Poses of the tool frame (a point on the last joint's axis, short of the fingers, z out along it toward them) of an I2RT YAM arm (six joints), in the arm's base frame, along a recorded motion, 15 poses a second.
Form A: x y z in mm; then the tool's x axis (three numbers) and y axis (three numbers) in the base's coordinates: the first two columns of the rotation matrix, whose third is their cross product.
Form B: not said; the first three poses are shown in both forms.
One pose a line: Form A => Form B
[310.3 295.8 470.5 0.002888 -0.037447 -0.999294 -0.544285 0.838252 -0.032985] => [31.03 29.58 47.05 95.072 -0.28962 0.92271 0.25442]
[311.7 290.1 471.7 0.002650 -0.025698 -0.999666 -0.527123 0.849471 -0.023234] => [31.17 29.01 47.17 94.565 -0.27600 0.92767 0.25151]
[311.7 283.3 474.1 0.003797 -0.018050 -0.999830 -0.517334 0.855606 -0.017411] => [31.17 28.33 47.41 94.206 -0.26808 0.93031 0.25032]
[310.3 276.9 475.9 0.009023 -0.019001 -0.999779 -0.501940 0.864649 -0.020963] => [31.03 27.69 47.59 93.671 -0.26203 0.93423 0.24197]
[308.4 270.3 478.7 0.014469 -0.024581 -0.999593 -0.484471 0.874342 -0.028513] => [30.84 27.03 47.87 93.166 -0.25699 0.93857 0.23030]
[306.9 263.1 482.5 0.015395 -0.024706 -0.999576 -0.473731 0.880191 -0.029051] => [30.69 26.31 48.25 92.940 -0.25185 0.94129 0.22481]
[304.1 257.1 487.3 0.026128 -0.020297 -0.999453 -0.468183 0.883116 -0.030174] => [30.41 25.71 48.73 92.212 -0.24963 0.94205 0.22411]
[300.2 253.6 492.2 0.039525 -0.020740 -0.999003 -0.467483 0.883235 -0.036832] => [30.02 25.36 49.22 91.491 -0.25274 0.94138 0.22345]
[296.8 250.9 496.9 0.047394 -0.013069 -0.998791 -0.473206 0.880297 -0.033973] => [29.68 25.09 49.69 91.054 -0.25415 0.93939 0.23011]
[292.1 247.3 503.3 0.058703 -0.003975 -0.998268 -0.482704 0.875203 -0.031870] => [29.21 24.73 50.33 90.477 -0.25781 0.93607 0.23937]
